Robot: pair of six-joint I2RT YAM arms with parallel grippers.
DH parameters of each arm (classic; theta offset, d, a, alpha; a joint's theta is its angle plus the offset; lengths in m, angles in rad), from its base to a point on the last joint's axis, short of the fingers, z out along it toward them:
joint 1: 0 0.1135 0.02 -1.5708
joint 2: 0 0 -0.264 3.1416
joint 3: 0.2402 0 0.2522 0
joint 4: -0.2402 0 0.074 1.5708
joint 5: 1.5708 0 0 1.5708
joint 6: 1.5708 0.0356 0 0
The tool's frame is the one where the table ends.
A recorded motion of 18 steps. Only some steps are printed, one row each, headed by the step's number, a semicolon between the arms.
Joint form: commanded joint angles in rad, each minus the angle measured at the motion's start. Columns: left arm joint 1, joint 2, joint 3, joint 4, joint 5, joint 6; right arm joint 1, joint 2, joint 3, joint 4, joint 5, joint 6.
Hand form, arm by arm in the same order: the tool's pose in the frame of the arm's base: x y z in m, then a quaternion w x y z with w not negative. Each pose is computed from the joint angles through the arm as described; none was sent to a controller.
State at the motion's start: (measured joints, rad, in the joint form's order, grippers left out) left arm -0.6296 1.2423 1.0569 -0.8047 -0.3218 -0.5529; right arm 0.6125 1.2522 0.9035 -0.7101 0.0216 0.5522
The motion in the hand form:
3: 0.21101 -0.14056 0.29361 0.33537 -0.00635 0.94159 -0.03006; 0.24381 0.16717 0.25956 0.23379 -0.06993 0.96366 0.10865
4: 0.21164 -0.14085 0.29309 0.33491 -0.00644 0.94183 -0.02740; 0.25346 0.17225 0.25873 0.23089 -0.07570 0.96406 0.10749
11: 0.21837 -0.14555 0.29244 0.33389 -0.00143 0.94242 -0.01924; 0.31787 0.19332 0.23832 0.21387 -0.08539 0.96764 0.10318
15: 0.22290 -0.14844 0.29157 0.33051 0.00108 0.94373 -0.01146; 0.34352 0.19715 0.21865 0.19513 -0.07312 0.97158 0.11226
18: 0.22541 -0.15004 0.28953 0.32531 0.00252 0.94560 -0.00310; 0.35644 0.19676 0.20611 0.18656 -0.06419 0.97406 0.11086
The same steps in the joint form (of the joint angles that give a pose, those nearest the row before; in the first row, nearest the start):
3: -0.0047 0.0207 0.0322 0.0174 -0.0170 0.0126; -0.0055 0.2044 0.2291 -0.0173 0.0279 -0.1033
4: -0.0047 0.0246 0.0336 0.0163 -0.0208 0.0130; -0.0106 0.2483 0.2668 -0.0171 0.0216 -0.1184
11: -0.0051 0.0597 0.0575 0.0186 -0.0302 0.0245; -0.0657 0.5168 0.4789 0.0053 -0.0173 -0.1825
15: -0.0047 0.0854 0.0758 0.0123 -0.0376 0.0299; -0.0946 0.6284 0.5464 0.0229 -0.0564 -0.1765
18: -0.0048 0.1032 0.0851 0.0025 -0.0450 0.0314; -0.1119 0.6854 0.5761 0.0328 -0.0645 -0.1737

